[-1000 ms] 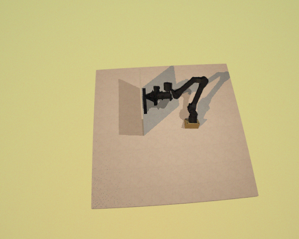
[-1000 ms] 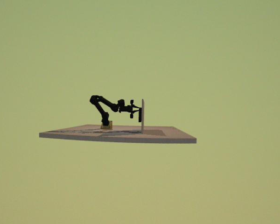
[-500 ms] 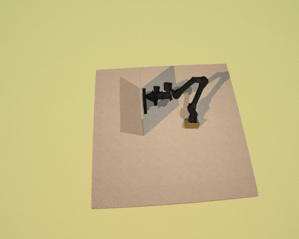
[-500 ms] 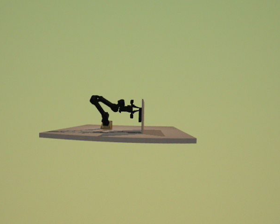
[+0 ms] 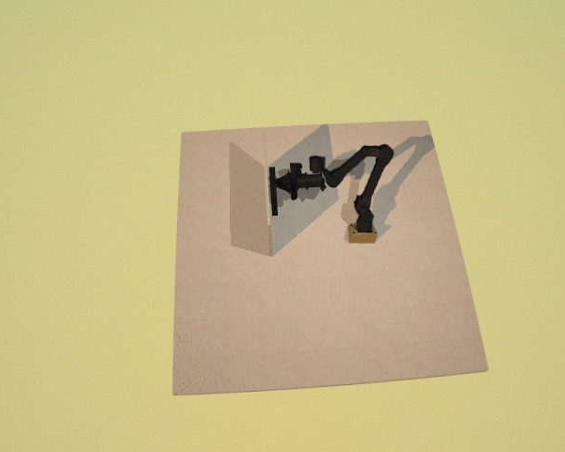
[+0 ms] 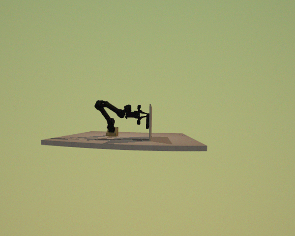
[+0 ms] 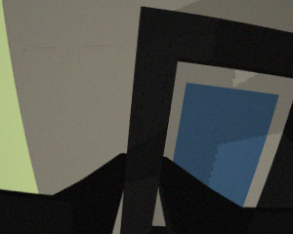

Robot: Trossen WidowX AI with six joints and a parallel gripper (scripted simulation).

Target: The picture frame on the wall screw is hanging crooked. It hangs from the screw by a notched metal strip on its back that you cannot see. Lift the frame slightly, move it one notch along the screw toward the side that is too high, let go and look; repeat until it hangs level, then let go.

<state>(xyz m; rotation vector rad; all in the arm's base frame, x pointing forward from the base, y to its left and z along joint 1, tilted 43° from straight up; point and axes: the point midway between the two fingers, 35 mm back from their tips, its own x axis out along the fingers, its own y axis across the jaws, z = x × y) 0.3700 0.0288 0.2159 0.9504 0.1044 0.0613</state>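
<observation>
The picture frame lies 10 mm ahead of my gripper tip, 10 mm to the left of it and 50 mm below it. The rest, counted from my gripper tip: wall panel: 20 mm ahead, 10 mm to the left, 70 mm below.
</observation>
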